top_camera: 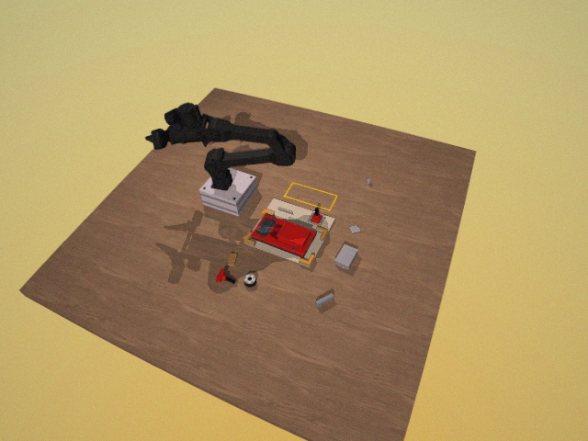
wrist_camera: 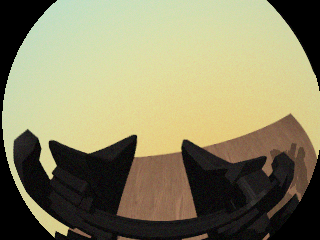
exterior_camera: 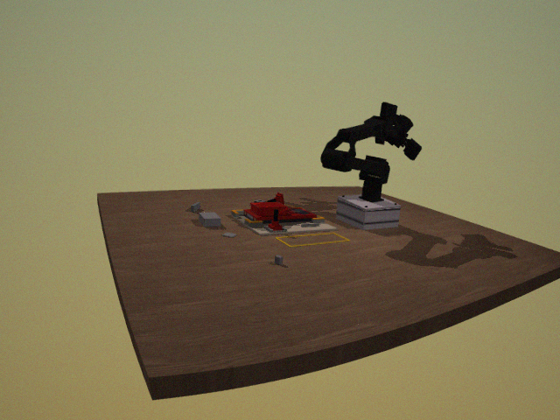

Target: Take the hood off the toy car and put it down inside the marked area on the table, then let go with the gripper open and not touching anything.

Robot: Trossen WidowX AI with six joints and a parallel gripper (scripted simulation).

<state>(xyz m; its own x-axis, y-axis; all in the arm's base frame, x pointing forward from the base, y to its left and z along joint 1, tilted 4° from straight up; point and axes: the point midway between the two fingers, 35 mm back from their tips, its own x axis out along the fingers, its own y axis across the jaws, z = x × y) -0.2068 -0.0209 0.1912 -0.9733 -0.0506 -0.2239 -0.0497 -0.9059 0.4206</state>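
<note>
My gripper tip is 54 cm short of the red hood, 13 cm to the left of it and 23 cm above it. From my gripper tip the other things lie so: wheel (44 cm ahead, 32 cm to the right, 26 cm below); then tan piece (36 cm ahead, 26 cm to the right, 27 cm below); then grey tile (74 cm ahead, 4 cm to the right, 27 cm below).
</note>
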